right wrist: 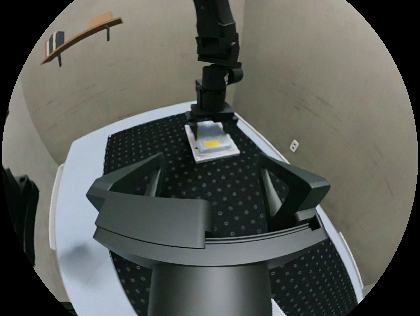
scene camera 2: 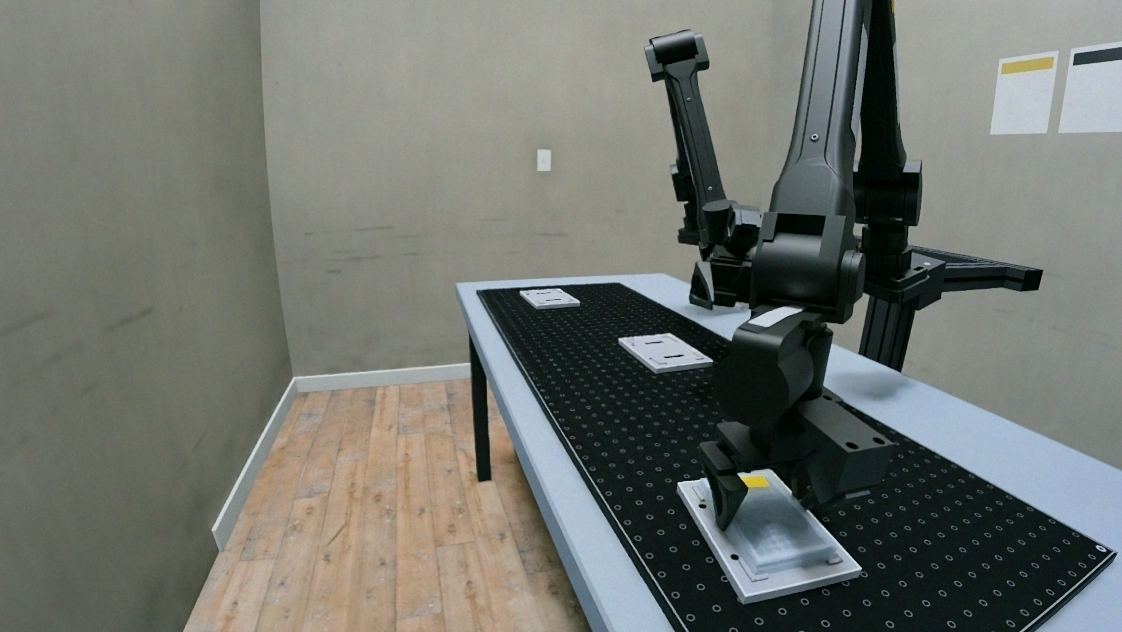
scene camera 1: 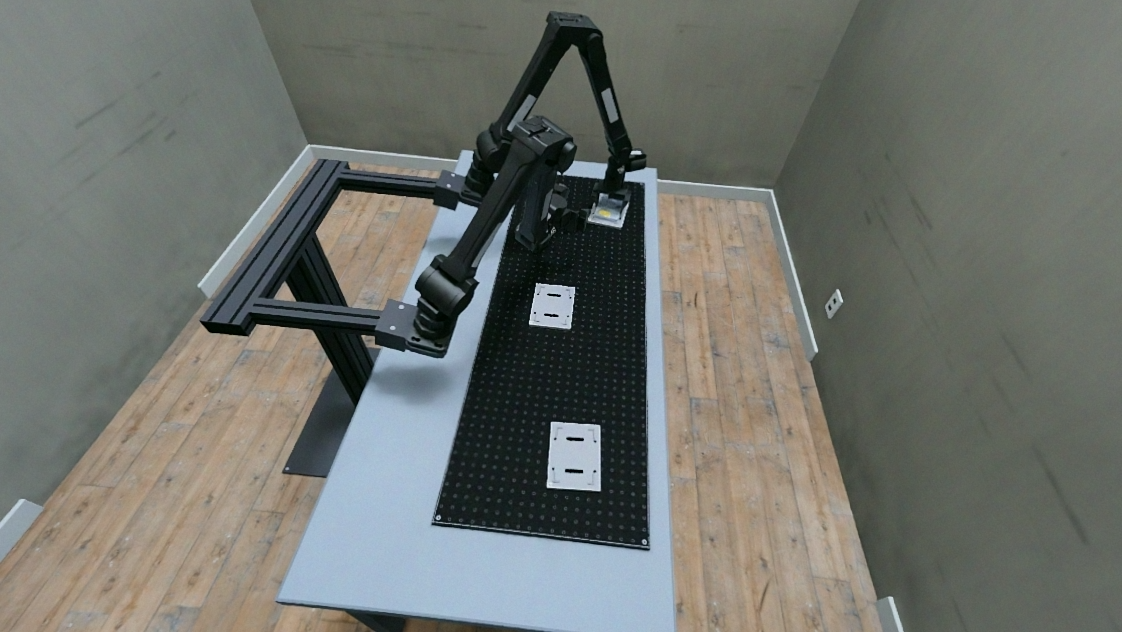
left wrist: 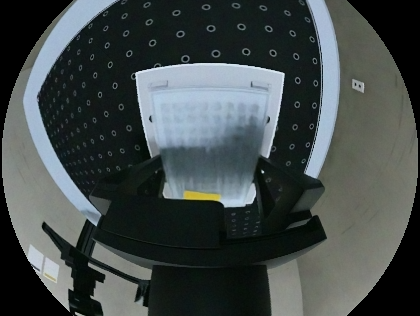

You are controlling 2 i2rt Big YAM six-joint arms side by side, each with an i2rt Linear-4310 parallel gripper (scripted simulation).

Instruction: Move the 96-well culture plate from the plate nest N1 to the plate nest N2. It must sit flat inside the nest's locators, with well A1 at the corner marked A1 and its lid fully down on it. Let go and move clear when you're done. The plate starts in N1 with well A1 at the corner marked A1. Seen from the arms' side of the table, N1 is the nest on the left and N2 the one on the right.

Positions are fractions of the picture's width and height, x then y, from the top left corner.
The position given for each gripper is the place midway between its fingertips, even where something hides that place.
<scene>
In view: the left gripper (scene camera 2: 0.68, 0.82), the right gripper (scene camera 2: 0.67, 0.49), a white nest (scene camera 2: 0.60, 0.55) and a nest N1 (left wrist: 0.47, 0.24).
The left gripper shows as well in the right wrist view (right wrist: 0.50, 0.44), in scene camera 1 (scene camera 1: 0.54, 0.33) and in the left wrist view (left wrist: 0.50, 0.50). The right gripper also shows in the right wrist view (right wrist: 0.50, 0.50). The white nest shows as well in scene camera 1 (scene camera 1: 0.50, 0.48).
</scene>
